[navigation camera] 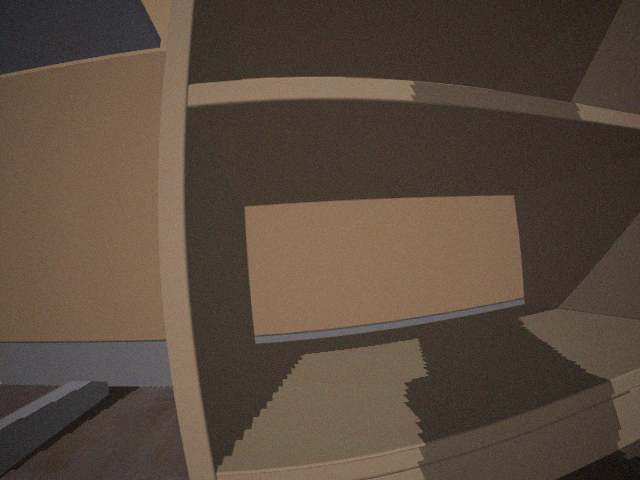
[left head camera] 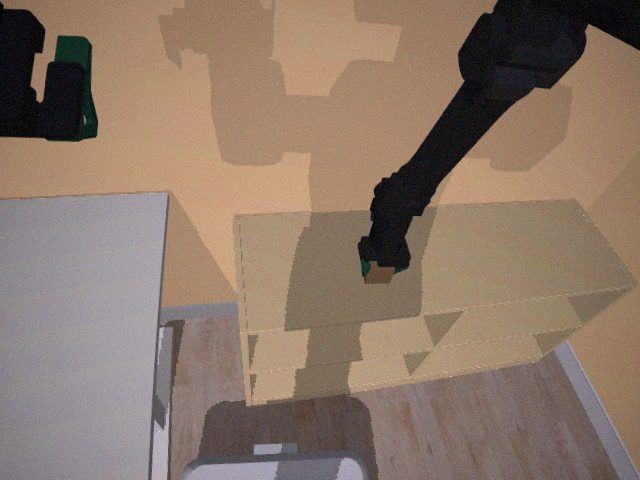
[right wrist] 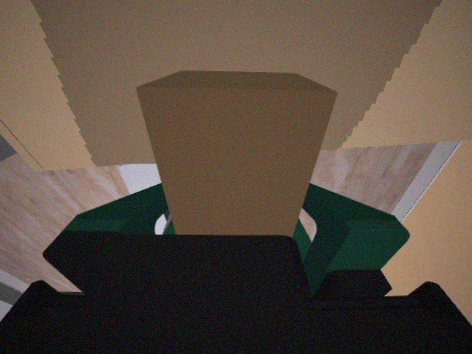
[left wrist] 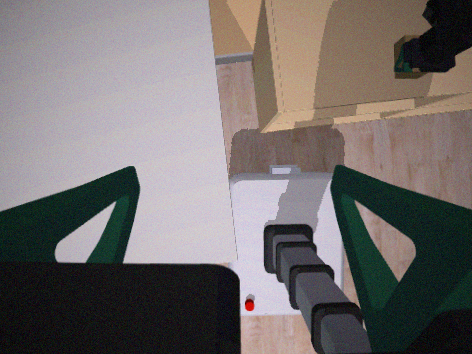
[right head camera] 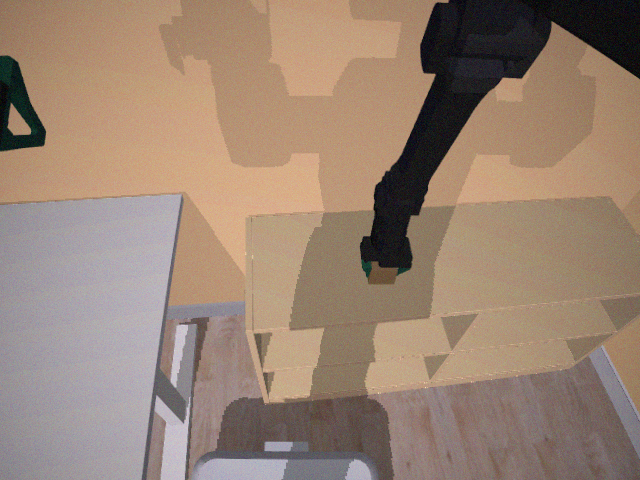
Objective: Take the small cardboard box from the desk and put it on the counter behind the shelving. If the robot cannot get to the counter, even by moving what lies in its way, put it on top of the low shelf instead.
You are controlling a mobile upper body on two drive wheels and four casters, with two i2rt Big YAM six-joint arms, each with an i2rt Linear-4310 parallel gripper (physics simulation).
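Frame: origin at the left arm's base, x down, y ahead, z right, level; centimetres.
Where they show: left gripper, fingertip midpoint: (left head camera: 33,127) (left wrist: 235,176); right gripper, fingertip midpoint: (left head camera: 375,274) (right wrist: 235,176) (left wrist: 406,69) (right head camera: 380,275).
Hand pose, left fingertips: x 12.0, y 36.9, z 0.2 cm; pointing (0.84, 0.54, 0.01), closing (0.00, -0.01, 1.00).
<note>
After its pixels a point has its place.
The small brown cardboard box (left head camera: 378,272) {x 64.1, y 58.8, z 44.1 cm} (right head camera: 382,273) {x 64.3, y 58.8, z 44.5 cm} (right wrist: 235,160) {x 63.8, y 65.4, z 44.8 cm} (left wrist: 412,40) is held between the green fingers of my right gripper (left head camera: 381,269) {x 68.3, y 61.0, z 44.8 cm} (right head camera: 383,269) {x 68.3, y 61.0, z 44.8 cm}, which is shut on it. In both head views the box appears over the top of the low shelf (left head camera: 496,248) {x 80.0, y 78.4, z 88.9 cm} (right head camera: 522,248) {x 80.0, y 78.5, z 90.7 cm} (left wrist: 300,60) {x 80.0, y 67.5, z 20.1 cm} (navigation camera: 173,232) {x 116.9, y 52.3, z 14.3 cm}; its height above that top is hard to tell. My left gripper (left wrist: 235,176) {x 12.0, y 36.9, z 0.2 cm} is open and empty; part of it also shows at the left edge of both head views. The counter behind the shelving does not show in these views.
A white table (left head camera: 77,310) {x 69.0, y 52.1, z -19.9 cm} (right head camera: 82,310) {x 69.0, y 51.0, z -21.4 cm} (left wrist: 110,100) {x 69.0, y 54.1, z -31.6 cm} stands left of the low shelf, with a narrow gap between them. My white base (left head camera: 232,470) {x 115.0, y 28.1, z 10.6 cm} (right head camera: 237,469) {x 115.1, y 27.1, z 9.3 cm} (left wrist: 255,200) {x 115.0, y 21.1, z 8.7 cm} is in front of the shelf. A tan wall (left head camera: 129,165) {x 61.5, y 88.8, z -15.2 cm} (right head camera: 134,170) {x 61.7, y 88.5, z -17.9 cm} (navigation camera: 82,206) {x 104.9, y 88.0, z -23.5 cm} rises behind both.
</note>
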